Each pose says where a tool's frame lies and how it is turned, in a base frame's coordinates. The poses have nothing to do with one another.
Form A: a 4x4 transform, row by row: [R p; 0 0 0 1], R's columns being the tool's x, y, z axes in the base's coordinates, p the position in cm. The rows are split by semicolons.
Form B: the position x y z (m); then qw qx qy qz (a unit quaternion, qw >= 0). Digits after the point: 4 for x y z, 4 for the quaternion.
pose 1, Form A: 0.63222, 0.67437, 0.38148, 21.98; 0.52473, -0.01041, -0.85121, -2.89; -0.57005, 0.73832, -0.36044, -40.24; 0, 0, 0, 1
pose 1, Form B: 0.2198, -0.0289, -0.4024, 0.5616, 0.7076, 0.4236, -0.0666
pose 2, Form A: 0.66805, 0.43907, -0.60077, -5.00; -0.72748, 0.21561, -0.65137, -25.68; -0.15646, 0.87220, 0.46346, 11.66; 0, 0, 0, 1
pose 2, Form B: -0.0500, -0.2568, 0.1166, 0.7660, 0.4972, -0.1450, -0.3807
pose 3, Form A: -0.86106, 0.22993, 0.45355, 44.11; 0.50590, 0.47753, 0.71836, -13.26; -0.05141, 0.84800, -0.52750, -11.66; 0, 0, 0, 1
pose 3, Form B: 0.4411, -0.1326, -0.1166, 0.1491, 0.2173, 0.8465, 0.4626
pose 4, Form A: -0.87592, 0.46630, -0.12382, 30.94; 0.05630, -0.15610, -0.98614, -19.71; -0.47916, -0.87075, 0.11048, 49.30; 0, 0, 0, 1
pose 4, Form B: 0.3094, -0.1971, 0.4930, 0.1401, 0.2060, 0.6343, -0.7319
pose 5, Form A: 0.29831, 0.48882, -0.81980, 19.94; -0.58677, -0.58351, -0.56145, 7.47; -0.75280, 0.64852, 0.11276, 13.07; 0, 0, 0, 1
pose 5, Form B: 0.1994, 0.0747, 0.1307, 0.4549, 0.6650, -0.0368, -0.5912
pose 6, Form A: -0.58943, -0.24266, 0.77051, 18.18; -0.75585, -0.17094, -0.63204, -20.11; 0.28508, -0.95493, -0.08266, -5.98; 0, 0, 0, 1
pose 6, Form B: 0.1818, -0.2011, -0.0598, 0.1981, -0.4075, 0.6126, -0.6476
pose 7, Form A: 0.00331, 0.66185, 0.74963, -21.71; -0.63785, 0.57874, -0.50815, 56.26; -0.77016, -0.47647, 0.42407, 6.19; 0, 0, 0, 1
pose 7, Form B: -0.2171, 0.5626, 0.0619, 0.7082, 0.0112, 0.5365, -0.4588
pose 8, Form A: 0.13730, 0.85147, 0.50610, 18.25; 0.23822, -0.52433, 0.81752, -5.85; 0.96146, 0.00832, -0.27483, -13.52; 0, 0, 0, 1
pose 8, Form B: 0.1825, -0.0585, -0.1352, 0.2908, -0.6958, -0.3915, -0.5273
